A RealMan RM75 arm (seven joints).
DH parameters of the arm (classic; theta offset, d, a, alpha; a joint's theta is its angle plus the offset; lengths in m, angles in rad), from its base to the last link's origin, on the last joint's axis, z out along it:
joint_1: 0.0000 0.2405 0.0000 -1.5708
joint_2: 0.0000 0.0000 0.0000 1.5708
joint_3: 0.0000 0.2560 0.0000 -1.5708
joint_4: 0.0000 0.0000 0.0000 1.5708
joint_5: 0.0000 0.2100 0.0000 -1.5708
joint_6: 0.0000 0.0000 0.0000 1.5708
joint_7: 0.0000 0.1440 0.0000 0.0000
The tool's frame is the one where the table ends.
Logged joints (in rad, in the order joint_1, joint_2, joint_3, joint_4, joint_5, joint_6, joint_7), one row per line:
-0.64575 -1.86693 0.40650 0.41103 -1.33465 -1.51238 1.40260
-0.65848 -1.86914 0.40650 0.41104 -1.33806 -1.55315 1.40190
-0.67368 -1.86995 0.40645 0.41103 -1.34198 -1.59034 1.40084
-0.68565 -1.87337 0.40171 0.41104 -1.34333 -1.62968 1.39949
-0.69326 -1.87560 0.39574 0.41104 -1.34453 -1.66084 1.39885
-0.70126 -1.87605 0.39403 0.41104 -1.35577 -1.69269 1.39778
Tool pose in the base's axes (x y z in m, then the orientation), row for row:
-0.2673 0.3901 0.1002 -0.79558 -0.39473 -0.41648 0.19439
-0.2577 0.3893 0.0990 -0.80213 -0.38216 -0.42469 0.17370
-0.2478 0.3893 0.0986 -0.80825 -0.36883 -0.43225 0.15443
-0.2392 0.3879 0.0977 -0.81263 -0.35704 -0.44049 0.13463
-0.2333 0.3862 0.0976 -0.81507 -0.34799 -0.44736 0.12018
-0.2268 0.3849 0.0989 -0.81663 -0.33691 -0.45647 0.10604
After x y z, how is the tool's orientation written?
As a quaternion, x y z w.
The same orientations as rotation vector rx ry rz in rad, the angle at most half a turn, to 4 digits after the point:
-2.2306 -1.1067 -1.1677
-2.2745 -1.0836 -1.2042
-2.3163 -1.0570 -1.2388
-2.3549 -1.0347 -1.2765
-2.3815 -1.0168 -1.3071
-2.4056 -0.9924 -1.3446

